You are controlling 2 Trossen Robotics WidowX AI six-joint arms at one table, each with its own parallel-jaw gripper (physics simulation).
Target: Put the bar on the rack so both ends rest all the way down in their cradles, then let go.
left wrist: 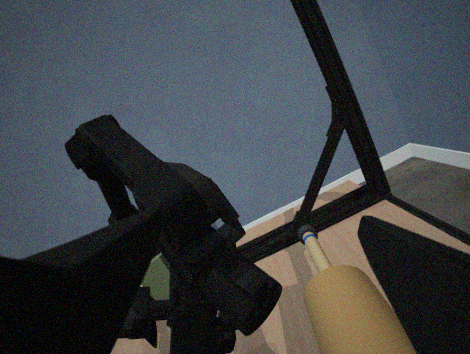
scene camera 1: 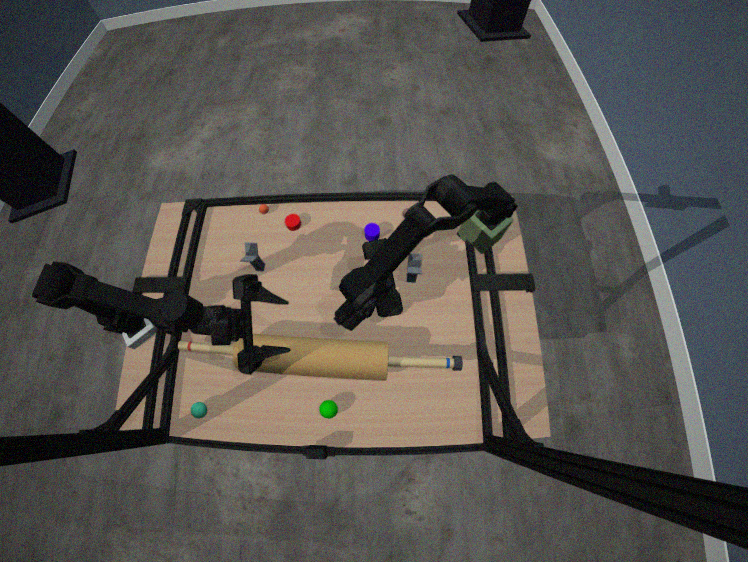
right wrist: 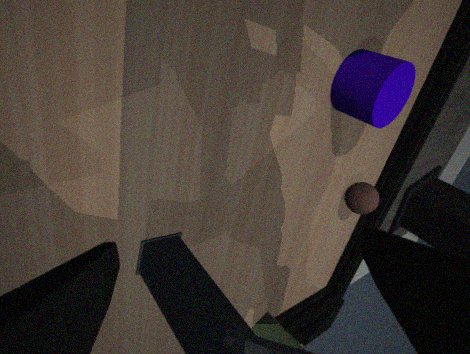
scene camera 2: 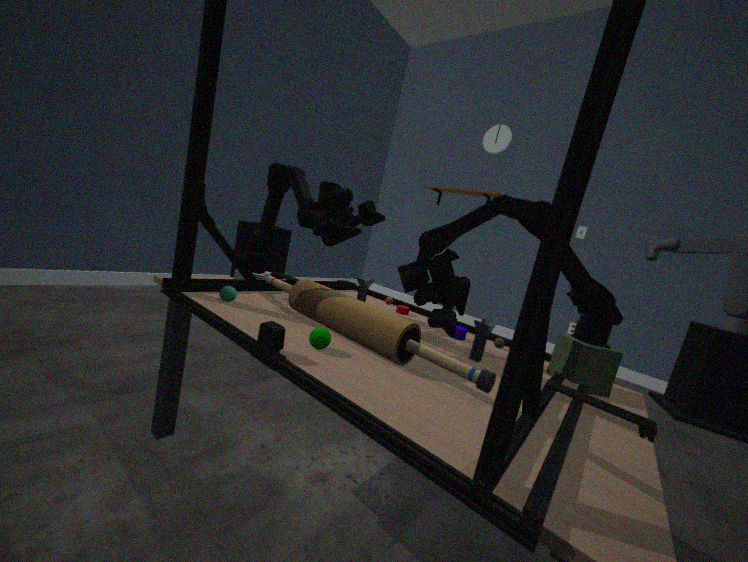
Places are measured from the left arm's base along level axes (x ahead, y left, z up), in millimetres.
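Pixels of known places: left gripper, fingertip midpoint: (left wrist: 261, 221) (scene camera 1: 288, 327) (scene camera 2: 373, 224); right gripper, fingertip midpoint: (right wrist: 242, 246) (scene camera 2: 457, 325); left arm's base at its link origin: (scene camera 1: 134, 323) (scene camera 2: 254, 271); right arm's base at its link origin: (scene camera 1: 490, 216) (scene camera 2: 589, 341).
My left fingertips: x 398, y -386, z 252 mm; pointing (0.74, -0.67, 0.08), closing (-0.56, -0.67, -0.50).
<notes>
For each thing: its top centre in the pictures, then the offset to it from my left fingertips. "spot": a spot on its surface instead.
- bar at a spot on its surface: (left wrist: 350, 305) spot: dz -190, dx +72, dy -99 mm
- left cradle at its top centre: (scene camera 1: 248, 251) (scene camera 2: 365, 278) dz -180, dx +12, dy +305 mm
- right cradle at its top centre: (scene camera 1: 415, 263) (scene camera 2: 485, 321) dz -180, dx +337, dy +0 mm
- green ball at its top centre: (scene camera 2: 322, 327) (scene camera 1: 327, 409) dz -240, dx -60, dy -145 mm
- teal ball at its top centre: (scene camera 1: 194, 410) (scene camera 2: 229, 286) dz -243, dx -347, dy +56 mm
- red cylinder at its top centre: (scene camera 1: 292, 220) (scene camera 2: 403, 306) dz -262, dx +172, dy +363 mm
- purple cylinder at its top centre: (right wrist: 394, 96) (scene camera 1: 372, 229) (scene camera 2: 460, 327) dz -252, dx +336, dy +178 mm
- orange ball at its top centre: (scene camera 1: 262, 206) dz -256, dx +124, dy +466 mm
The bar (scene camera 1: 338, 358) (scene camera 2: 370, 320) (left wrist: 350, 305), a thick tan roller with thin ends, lies on the table, apart from the rack. Its red-banded end is at the left in scene camera 1, its blue-banded, dark-capped end at the right. The rack's two grey cradles stand beyond it, a left cradle (scene camera 1: 250, 251) (scene camera 2: 362, 291) and a right cradle (scene camera 1: 414, 266) (scene camera 2: 480, 342) (right wrist: 165, 285); both are empty. My left gripper (scene camera 1: 288, 325) (left wrist: 261, 221) is open and empty, high above the bar's left part. My right gripper (right wrist: 242, 246) is open and empty, near the right cradle; the arm partly hides it in scene camera 1.
A green ball (scene camera 1: 328, 409) (scene camera 2: 319, 337) and a teal ball (scene camera 1: 198, 409) (scene camera 2: 227, 293) lie on the near side of the bar. A red cylinder (scene camera 1: 292, 221), a purple cylinder (scene camera 1: 371, 231) (right wrist: 370, 89) and an orange ball (scene camera 1: 263, 209) are beyond the rack. Black frame beams edge the table.
</notes>
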